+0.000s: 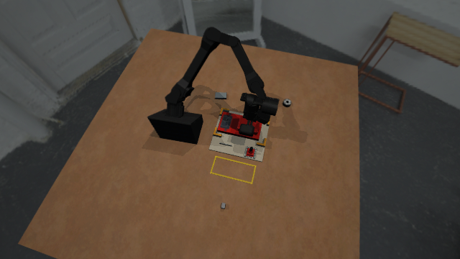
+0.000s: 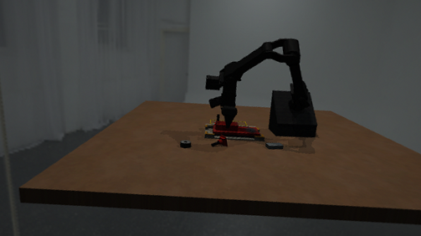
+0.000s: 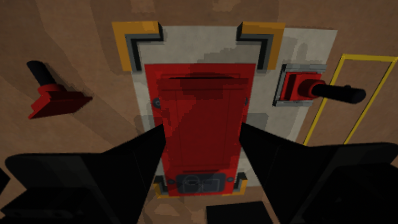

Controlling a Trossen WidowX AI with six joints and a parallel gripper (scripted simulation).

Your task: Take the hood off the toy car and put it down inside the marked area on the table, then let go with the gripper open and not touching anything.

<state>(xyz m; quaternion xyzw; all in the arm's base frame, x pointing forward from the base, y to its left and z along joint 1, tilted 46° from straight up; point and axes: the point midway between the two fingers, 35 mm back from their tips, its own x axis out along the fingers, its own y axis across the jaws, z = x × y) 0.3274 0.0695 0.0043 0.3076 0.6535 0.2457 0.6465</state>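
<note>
Now: the beige base plate 20 mm behind my gripper tip, 20 mm to the right of it and 30 mm below it. From my gripper tip the other things lie so: grey piece: 60 mm behind, 370 mm to the right, 20 mm below; then black wheel: 180 mm ahead, 180 mm to the left, 30 mm below; then red hood: right at my gripper tip.
</note>
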